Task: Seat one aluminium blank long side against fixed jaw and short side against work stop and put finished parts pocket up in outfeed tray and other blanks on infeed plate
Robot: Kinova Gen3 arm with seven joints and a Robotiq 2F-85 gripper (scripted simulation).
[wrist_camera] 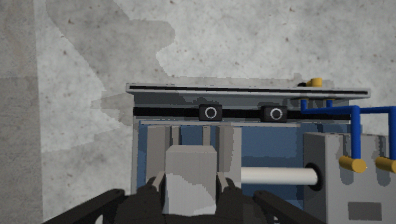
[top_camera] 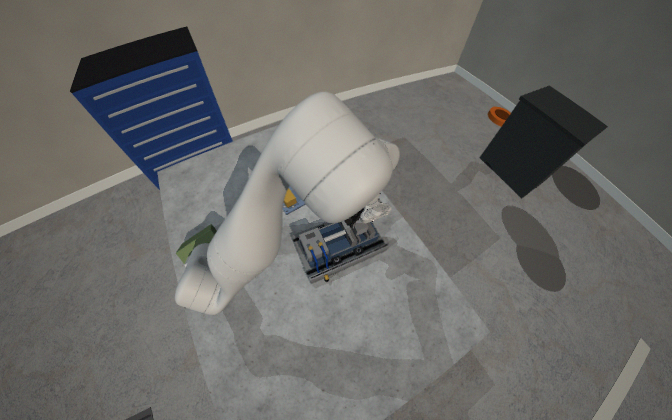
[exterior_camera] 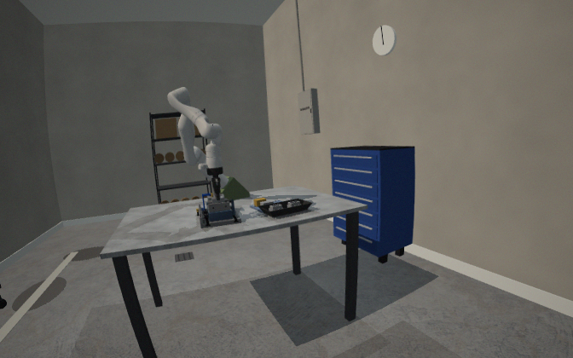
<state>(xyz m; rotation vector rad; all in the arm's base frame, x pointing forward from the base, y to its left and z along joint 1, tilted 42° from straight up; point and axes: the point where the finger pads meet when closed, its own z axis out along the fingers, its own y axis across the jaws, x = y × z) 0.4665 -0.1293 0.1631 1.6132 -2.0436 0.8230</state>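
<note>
Right now the white rod is 80 mm behind my hand, 40 mm below it and 20 mm to the left of it. Round my hand: brass blank (280 mm to the left, 110 mm behind, 90 mm below); then vise (80 mm below, 70 mm behind, 20 mm to the left).
</note>
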